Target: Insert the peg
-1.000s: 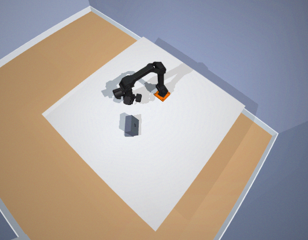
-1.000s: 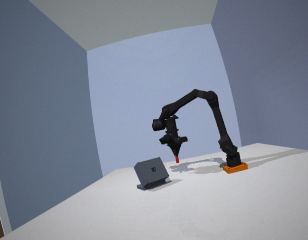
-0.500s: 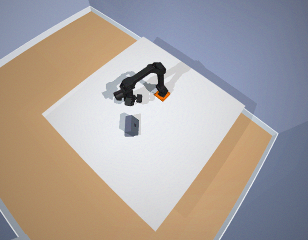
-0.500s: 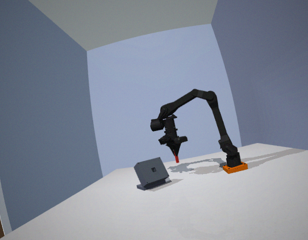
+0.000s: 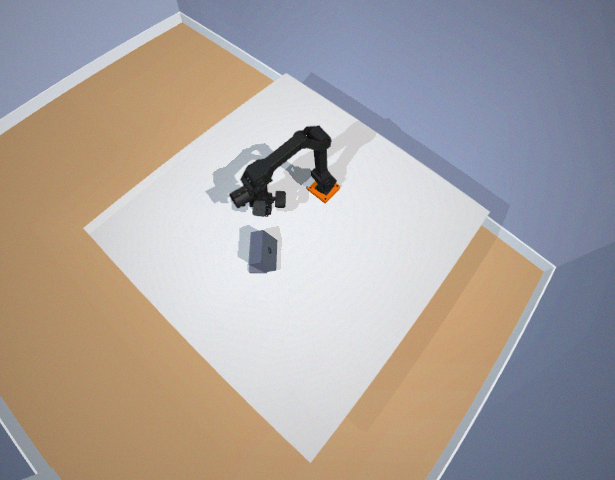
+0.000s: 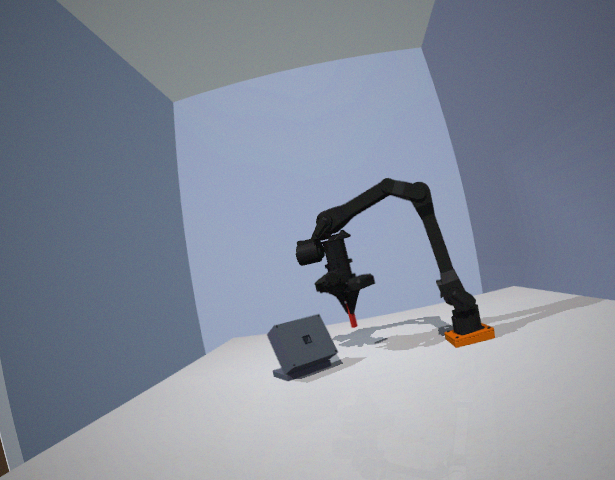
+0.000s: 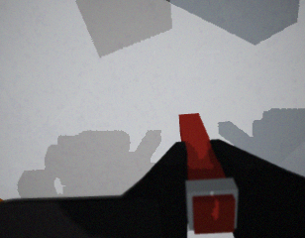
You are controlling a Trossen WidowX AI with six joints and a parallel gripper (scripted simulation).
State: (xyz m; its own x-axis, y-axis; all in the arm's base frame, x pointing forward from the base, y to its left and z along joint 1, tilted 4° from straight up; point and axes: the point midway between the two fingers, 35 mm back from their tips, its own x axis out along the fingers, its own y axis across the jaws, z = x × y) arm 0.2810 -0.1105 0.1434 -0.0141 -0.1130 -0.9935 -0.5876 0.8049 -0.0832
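Now: gripper tip 130 mm short of the grey sloped panel, 110 mm to the right of it and 40 mm above it. The rest, counted from my gripper tip: red square peg 20 mm above.
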